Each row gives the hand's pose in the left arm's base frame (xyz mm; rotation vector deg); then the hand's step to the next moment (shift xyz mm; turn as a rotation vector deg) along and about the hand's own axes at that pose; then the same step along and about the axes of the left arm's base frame.
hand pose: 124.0 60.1 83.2 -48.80 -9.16 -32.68
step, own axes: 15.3 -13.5 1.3 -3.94 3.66 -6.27
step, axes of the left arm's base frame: 5.7 -12.3 15.3 -1.91 -1.17 -7.95
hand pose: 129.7 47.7 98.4 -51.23 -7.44 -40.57
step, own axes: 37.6 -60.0 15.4 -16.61 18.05 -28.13
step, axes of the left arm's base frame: -5.2 -32.7 64.5 -6.73 -5.11 -36.35
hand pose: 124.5 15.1 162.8 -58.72 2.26 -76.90
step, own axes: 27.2 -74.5 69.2 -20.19 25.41 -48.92
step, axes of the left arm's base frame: -10.7 27.1 101.1 -13.78 -15.19 -55.01
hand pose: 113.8 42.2 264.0 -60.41 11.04 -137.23
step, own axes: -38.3 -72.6 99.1 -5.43 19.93 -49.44
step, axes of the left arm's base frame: 64.5 89.1 66.9 -24.70 -18.00 -44.01
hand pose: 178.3 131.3 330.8 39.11 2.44 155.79
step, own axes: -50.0 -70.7 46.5 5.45 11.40 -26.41
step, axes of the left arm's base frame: 85.2 47.8 10.7 -20.35 -7.58 -19.64
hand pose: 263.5 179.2 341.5 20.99 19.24 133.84
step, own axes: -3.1 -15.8 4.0 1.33 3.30 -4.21
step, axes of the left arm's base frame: 13.5 9.3 -2.2 -4.50 -1.91 -2.55
